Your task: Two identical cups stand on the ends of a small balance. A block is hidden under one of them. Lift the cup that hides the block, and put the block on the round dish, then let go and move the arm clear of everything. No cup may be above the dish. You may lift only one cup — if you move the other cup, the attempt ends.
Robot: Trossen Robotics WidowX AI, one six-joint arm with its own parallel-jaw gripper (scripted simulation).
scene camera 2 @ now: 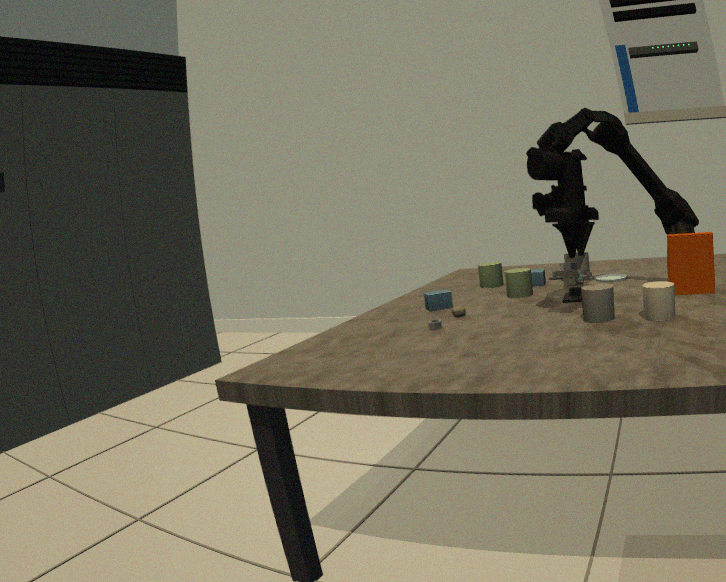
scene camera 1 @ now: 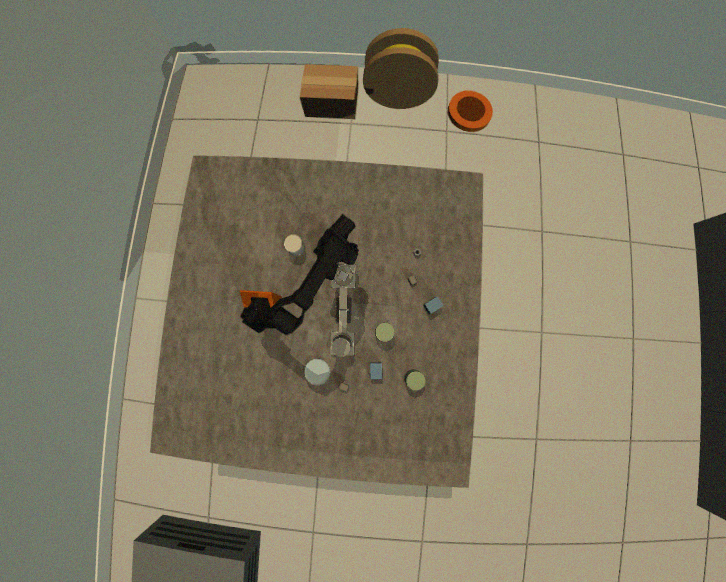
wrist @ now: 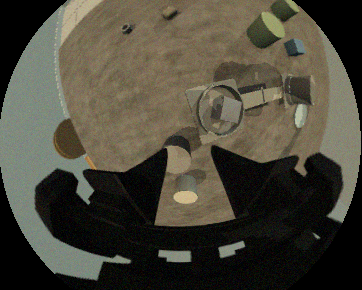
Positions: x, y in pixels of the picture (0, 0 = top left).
Scene:
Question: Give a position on a balance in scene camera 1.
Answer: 349, 269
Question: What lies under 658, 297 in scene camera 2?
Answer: A cream cylinder.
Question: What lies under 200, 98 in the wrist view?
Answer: A balance.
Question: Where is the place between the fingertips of the gripper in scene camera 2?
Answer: At 576, 256

